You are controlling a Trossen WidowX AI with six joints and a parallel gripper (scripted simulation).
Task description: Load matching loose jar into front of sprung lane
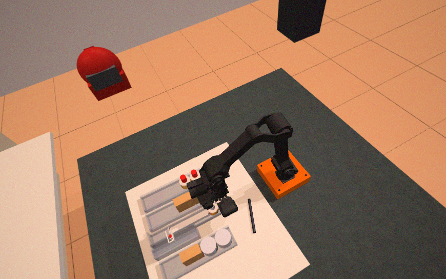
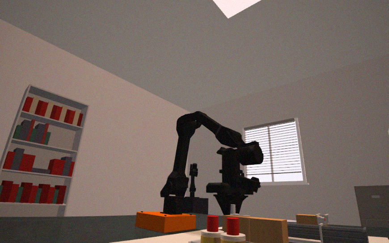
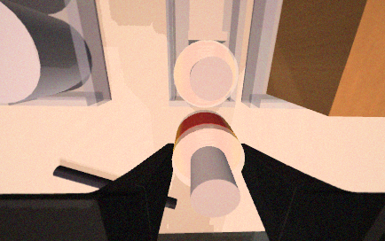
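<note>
Now: the dark bar 80 mm behind my gripper tip, 90 mm to the left of it and 50 mm below it. Round my gripper tip: red mark: 240 mm ahead, 40 mm to the left, 10 mm above.
</note>
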